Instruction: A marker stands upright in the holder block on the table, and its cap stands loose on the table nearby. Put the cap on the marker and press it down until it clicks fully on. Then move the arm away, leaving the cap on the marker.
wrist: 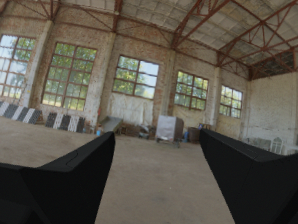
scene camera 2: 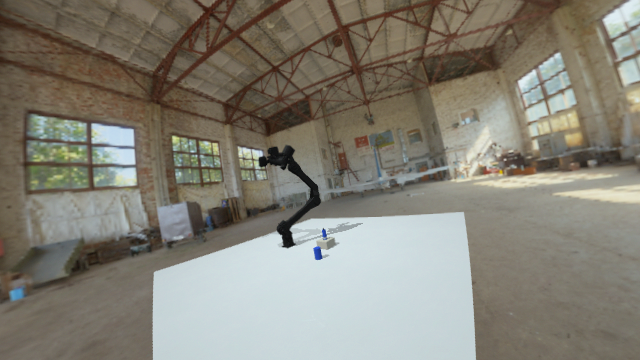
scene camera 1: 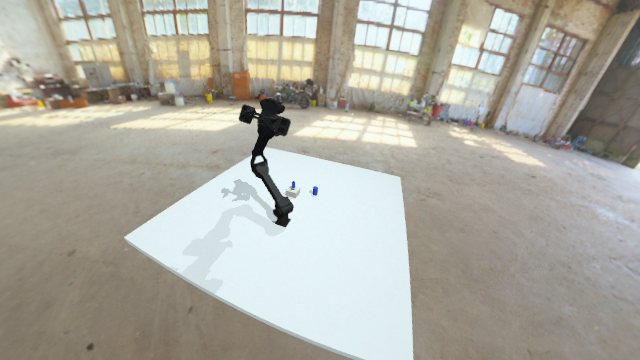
Labels:
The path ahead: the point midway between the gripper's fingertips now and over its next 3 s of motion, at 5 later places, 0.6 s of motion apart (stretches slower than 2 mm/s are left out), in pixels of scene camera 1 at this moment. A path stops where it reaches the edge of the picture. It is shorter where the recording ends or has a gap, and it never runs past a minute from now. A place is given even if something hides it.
My gripper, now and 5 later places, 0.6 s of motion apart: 253, 115; 266, 122; 283, 130; 300, 139; 318, 148; 333, 156

